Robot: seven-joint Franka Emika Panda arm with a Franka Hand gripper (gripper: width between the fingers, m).
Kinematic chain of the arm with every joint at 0, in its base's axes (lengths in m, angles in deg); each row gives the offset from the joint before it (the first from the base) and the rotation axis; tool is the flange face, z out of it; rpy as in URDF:
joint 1: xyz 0 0 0.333 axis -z
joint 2: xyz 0 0 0 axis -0.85 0.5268 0
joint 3: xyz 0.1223 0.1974 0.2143 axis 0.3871 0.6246 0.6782
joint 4: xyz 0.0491 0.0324 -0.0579 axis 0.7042 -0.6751 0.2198
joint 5: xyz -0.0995 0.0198 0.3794 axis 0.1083 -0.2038 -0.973
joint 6: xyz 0 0 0 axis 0.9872 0.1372 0.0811
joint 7: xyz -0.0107 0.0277 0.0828 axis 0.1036 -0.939 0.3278
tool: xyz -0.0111 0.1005 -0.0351 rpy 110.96 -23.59 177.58
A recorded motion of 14 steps. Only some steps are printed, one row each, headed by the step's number.
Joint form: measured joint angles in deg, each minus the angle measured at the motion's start. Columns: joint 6, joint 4, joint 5, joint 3, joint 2, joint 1, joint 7.
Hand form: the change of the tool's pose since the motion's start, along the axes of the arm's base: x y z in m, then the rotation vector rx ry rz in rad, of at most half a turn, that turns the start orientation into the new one. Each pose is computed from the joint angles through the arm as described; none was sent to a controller.
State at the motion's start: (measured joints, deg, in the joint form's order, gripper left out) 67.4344 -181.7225 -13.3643 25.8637 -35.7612 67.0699 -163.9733
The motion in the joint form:
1: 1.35 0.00 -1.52 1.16 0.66 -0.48 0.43
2: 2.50 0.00 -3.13 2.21 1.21 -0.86 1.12
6: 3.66 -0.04 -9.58 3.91 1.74 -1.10 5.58
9: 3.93 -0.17 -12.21 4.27 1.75 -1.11 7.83
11: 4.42 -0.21 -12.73 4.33 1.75 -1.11 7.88
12: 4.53 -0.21 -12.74 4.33 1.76 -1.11 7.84
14: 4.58 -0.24 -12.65 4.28 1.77 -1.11 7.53
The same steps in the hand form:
1: -0.0005 0.0108 -0.0044 -0.0022 -0.0013 0.0007
2: -0.0013 0.0203 -0.0082 -0.0030 -0.0045 0.0017
6: -0.0051 0.0330 -0.0130 0.0193 -0.0319 -0.0086
9: -0.0073 0.0351 -0.0142 0.0262 -0.0463 -0.0126
11: -0.0077 0.0344 -0.0142 0.0227 -0.0477 -0.0227
12: -0.0077 0.0341 -0.0143 0.0213 -0.0477 -0.0242
14: -0.0079 0.0336 -0.0145 0.0211 -0.0448 -0.0286

